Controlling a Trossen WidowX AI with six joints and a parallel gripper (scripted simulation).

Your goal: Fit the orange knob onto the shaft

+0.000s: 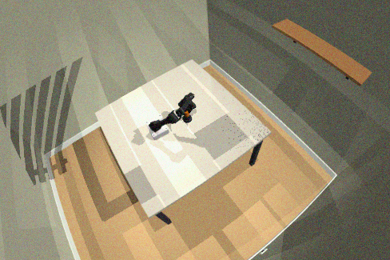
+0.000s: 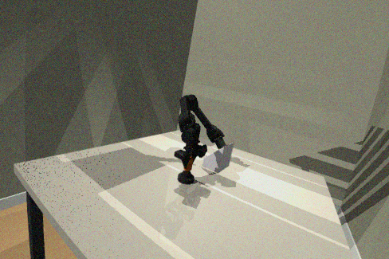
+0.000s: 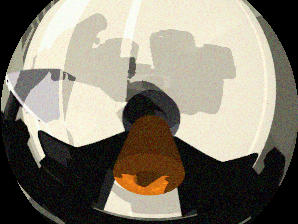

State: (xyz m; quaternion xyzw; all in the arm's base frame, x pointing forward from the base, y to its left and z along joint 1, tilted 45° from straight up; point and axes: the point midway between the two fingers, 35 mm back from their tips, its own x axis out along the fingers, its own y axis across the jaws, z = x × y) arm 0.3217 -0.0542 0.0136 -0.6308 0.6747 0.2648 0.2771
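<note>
The orange knob lies 2 cm above my gripper tip. The rest, counted from my gripper tip: dark round pedestal 4 cm below.
</note>
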